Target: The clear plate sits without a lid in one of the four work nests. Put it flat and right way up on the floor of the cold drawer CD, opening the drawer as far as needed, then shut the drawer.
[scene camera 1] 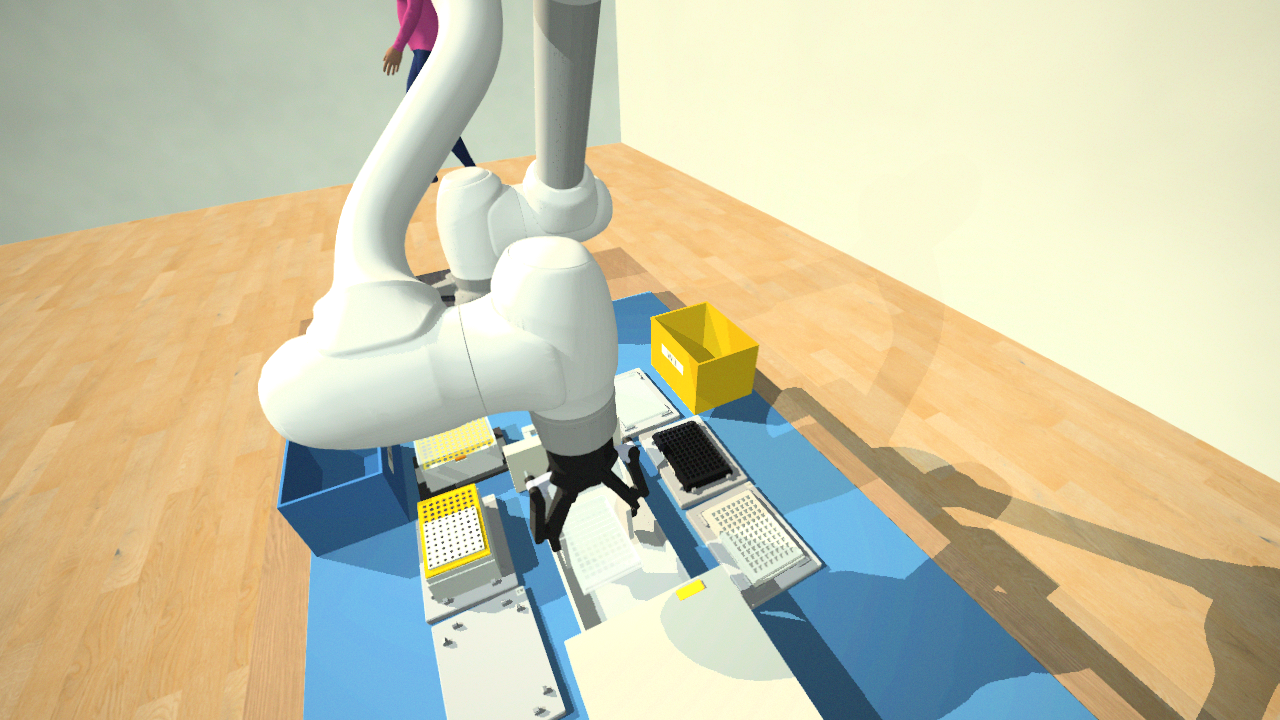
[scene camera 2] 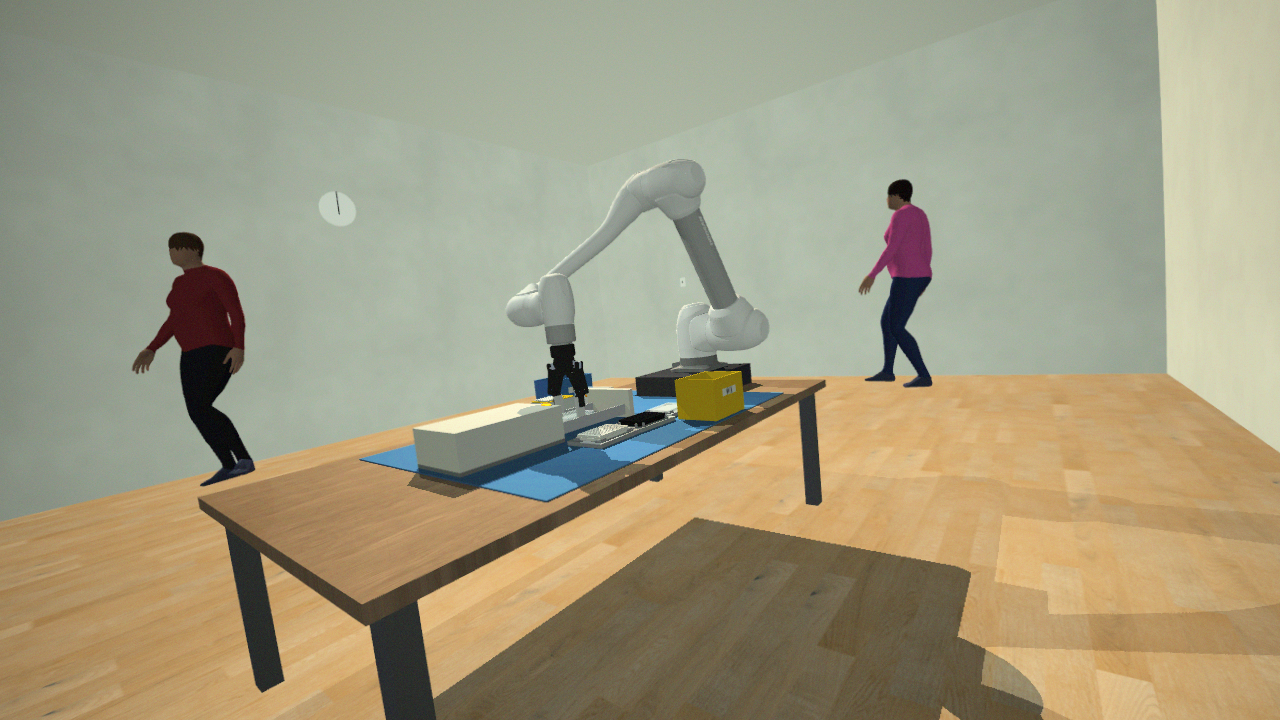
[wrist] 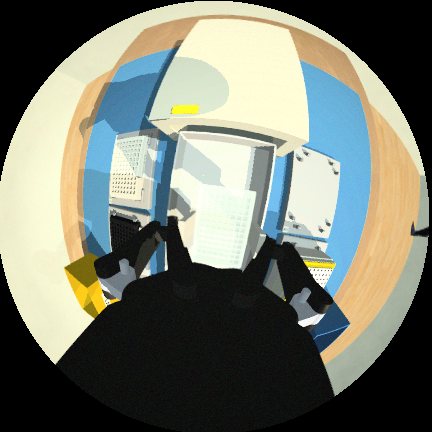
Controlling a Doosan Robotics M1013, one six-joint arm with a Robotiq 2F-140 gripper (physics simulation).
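Places are measured from the arm's base along level axes (x ahead, y left, z up), in metres.
Where they show: gripper, between the fingertips: (scene camera 1: 597,544) (scene camera 2: 570,418) (wrist: 221,224); arm's base, origin of its link: (scene camera 1: 488,285) (scene camera 2: 699,369).
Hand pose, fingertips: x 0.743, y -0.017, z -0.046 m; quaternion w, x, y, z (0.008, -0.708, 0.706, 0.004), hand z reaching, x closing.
Observation:
Each offset is from my fingertips to the centre of the thing. "spot": to the spot under its first point.
The clear plate {dx -0.006, dy +0.000, dz +0.005 m} (scene camera 1: 601,548) (wrist: 225,215) is flat, with its well grid showing faintly, between the fingers over the floor of the drawer. My gripper (scene camera 1: 596,528) (scene camera 2: 568,407) (wrist: 221,224) is shut on the clear plate, one finger at each long side. The fingers reach down into the drawer, and the plate is low inside its outline. Whether it touches the floor cannot be told. The white drawer {spot: dx +0.084, dy +0.005, dz -0.014 m} (scene camera 1: 626,601) (wrist: 235,160) stands pulled out of the cream cabinet (scene camera 1: 680,662) (scene camera 2: 492,438) (wrist: 240,75). The plate's near end is hidden by the gripper in the wrist view.
A pale plate {dx +0.079, dy +0.206, dz -0.013 m} (scene camera 1: 753,535) (wrist: 127,172) and a black plate {dx -0.093, dy +0.207, dz -0.013 m} (scene camera 1: 691,454) (wrist: 124,232) sit in nests on one side of the drawer. A tip rack {dx -0.089, dy -0.173, dz +0.013 m} (scene camera 1: 452,530) and an unoccupied nest {dx +0.082, dy -0.169, dz -0.021 m} (scene camera 1: 496,658) (wrist: 312,192) are on the other. Blue {dx -0.272, dy -0.308, dz +0.028 m} (scene camera 1: 344,501) and yellow {dx -0.273, dy +0.338, dz +0.028 m} (scene camera 1: 725,380) (scene camera 2: 709,396) bins stand farther out.

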